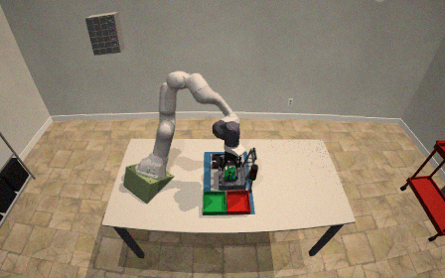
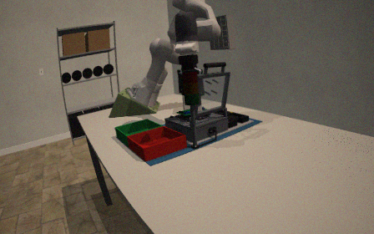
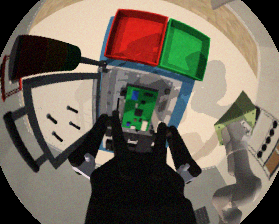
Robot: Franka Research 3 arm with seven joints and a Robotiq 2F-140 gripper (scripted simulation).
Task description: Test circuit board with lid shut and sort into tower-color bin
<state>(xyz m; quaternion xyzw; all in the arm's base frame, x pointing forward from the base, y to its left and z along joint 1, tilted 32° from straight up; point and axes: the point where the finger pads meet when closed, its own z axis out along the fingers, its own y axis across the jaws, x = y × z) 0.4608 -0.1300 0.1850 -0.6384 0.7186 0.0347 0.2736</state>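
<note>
Now: the green circuit board 20 mm below my hand. Round my hand: plate: 10 mm ahead, 10 mm to the left, 40 mm below; red bin: 40 mm ahead, 200 mm to the right, 90 mm below; clear lid: 130 mm ahead, 80 mm above.
</note>
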